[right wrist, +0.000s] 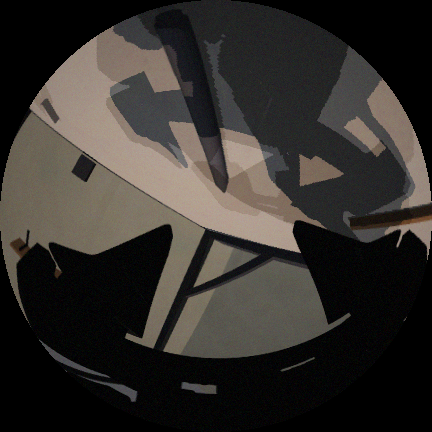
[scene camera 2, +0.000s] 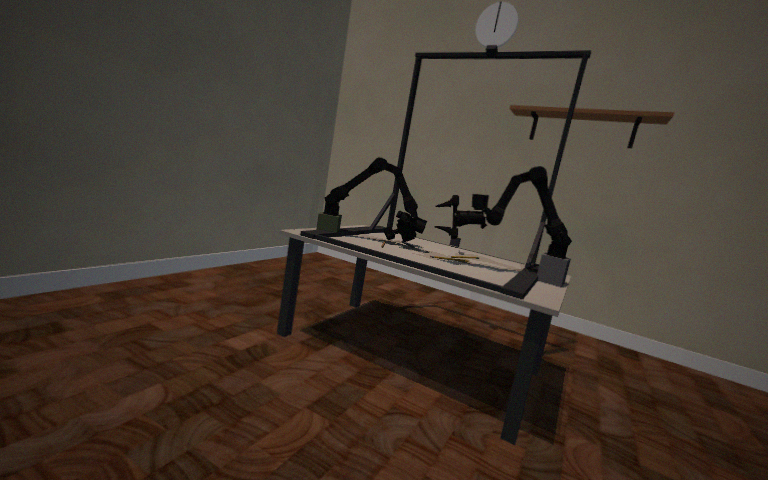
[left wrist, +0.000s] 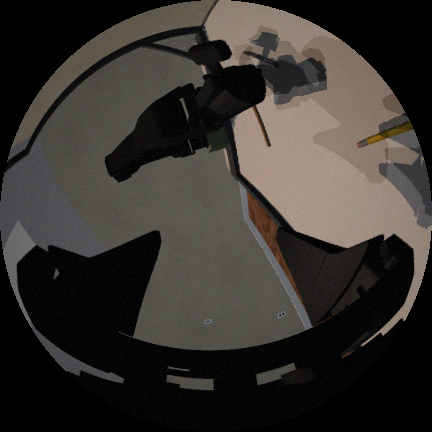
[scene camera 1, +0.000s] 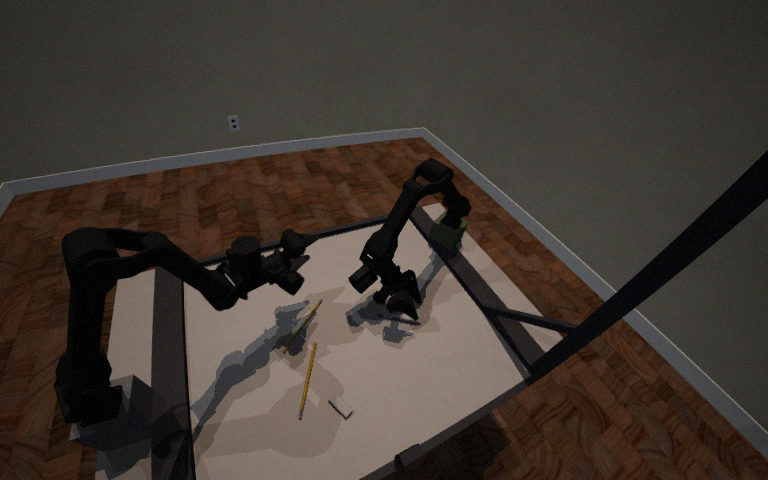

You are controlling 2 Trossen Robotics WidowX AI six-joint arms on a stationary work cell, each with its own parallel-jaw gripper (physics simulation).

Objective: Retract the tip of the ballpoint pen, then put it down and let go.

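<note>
The dark pen lies on the tabletop by my right gripper. In the right wrist view its tapered end points toward the gap between the fingers and its blunt end is at the top; whether the writing tip is out cannot be told. My right gripper is open and empty, low over the table beside the pen. My left gripper is open and empty, held higher above the table, left of the right gripper in scene camera 1.
Two yellow pencils and a small dark L-shaped piece lie on the table. A brown stick lies near the right arm. A dark frame rises over the table. A shelf hangs behind.
</note>
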